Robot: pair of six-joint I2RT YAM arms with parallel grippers.
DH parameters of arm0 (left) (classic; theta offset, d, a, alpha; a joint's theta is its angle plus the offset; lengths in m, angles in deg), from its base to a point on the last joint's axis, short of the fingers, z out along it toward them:
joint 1: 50.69 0.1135 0.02 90
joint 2: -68.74 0 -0.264 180
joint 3: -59.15 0 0.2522 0
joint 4: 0.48 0 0.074 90
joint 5: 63.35 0 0 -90
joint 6: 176.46 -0.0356 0 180
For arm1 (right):
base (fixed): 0 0 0 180
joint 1: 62.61 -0.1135 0.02 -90
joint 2: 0.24 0 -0.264 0
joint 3: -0.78 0 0.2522 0
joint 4: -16.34 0 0.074 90
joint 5: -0.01 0 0 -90
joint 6: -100.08 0.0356 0 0
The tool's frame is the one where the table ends.
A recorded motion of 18 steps. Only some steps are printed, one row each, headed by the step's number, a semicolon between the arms.
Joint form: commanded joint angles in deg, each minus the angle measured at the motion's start. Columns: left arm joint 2, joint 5, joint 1, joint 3, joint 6, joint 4; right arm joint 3, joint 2, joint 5, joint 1, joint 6, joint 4.
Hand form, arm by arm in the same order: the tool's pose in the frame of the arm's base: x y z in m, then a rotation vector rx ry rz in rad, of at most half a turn. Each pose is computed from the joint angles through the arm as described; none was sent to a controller.
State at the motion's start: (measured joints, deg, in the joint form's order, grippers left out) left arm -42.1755 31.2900 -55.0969 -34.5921 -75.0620 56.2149; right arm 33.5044 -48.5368 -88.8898 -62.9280 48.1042 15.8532
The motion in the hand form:
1: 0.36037 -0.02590 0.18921 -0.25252 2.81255 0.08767; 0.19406 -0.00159 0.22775 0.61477 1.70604 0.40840
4: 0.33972 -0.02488 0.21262 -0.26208 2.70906 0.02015; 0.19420 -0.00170 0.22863 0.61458 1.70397 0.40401
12: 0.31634 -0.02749 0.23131 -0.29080 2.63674 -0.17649; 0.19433 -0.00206 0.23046 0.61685 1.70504 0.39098
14: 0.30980 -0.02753 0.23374 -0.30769 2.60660 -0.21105; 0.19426 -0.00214 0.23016 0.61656 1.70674 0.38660
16: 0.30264 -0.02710 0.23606 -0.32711 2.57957 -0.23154; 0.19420 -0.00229 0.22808 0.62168 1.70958 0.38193
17: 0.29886 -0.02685 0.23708 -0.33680 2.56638 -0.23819; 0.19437 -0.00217 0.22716 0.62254 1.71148 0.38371
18: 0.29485 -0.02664 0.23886 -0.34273 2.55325 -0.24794; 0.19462 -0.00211 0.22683 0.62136 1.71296 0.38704
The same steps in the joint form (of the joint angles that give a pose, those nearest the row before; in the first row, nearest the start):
1: 6.01 1.85 -0.34 6.14 2.62 -1.33; 1.91 0.90 2.40 0.15 -1.01 0.39
4: 13.84 0.31 -0.30 11.03 3.32 -4.64; 2.08 0.92 2.61 0.14 -1.14 0.30
12: 21.38 -6.58 -0.34 15.64 6.43 -6.75; 2.55 1.01 3.15 0.15 -1.46 -0.44
14: 23.48 -7.51 -0.34 17.51 7.60 -8.29; 2.53 1.01 3.28 0.15 -1.61 -0.53
16: 25.64 -7.87 -0.33 19.33 8.72 -9.46; 2.21 0.85 3.55 0.14 -1.56 -0.33
17: 26.74 -7.89 -0.34 20.26 9.26 -10.00; 2.08 0.72 3.49 0.12 -1.47 -0.17
18: 27.95 -8.08 -0.34 21.09 9.67 -10.38; 2.05 0.60 3.28 0.14 -1.43 -0.06

